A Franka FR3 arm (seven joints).
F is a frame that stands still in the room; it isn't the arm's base.
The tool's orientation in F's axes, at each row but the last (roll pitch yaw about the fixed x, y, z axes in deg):
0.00 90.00 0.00
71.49 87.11 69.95
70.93 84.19 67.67
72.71 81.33 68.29
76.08 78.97 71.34
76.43 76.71 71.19
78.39 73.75 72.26
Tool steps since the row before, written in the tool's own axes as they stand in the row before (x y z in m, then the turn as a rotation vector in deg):
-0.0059 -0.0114 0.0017 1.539 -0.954 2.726
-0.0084 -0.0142 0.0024 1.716 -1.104 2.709
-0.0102 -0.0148 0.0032 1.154 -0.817 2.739
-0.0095 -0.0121 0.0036 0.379 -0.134 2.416
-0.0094 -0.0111 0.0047 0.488 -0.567 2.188
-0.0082 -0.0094 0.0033 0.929 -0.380 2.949
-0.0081 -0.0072 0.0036 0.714 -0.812 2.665
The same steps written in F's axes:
0.0017 -0.0114 0.0059 2.726 -0.954 -1.539
0.0019 -0.0146 0.0077 2.708 -1.095 -1.723
0.0020 -0.0159 0.0088 2.732 -0.864 -1.136
0.0022 -0.0136 0.0078 2.417 -0.273 -0.286
0.0032 -0.0130 0.0074 2.164 -0.657 -0.484
0.0019 -0.0112 0.0061 2.968 -0.454 -0.830
0.0022 -0.0095 0.0060 2.627 -0.892 -0.758

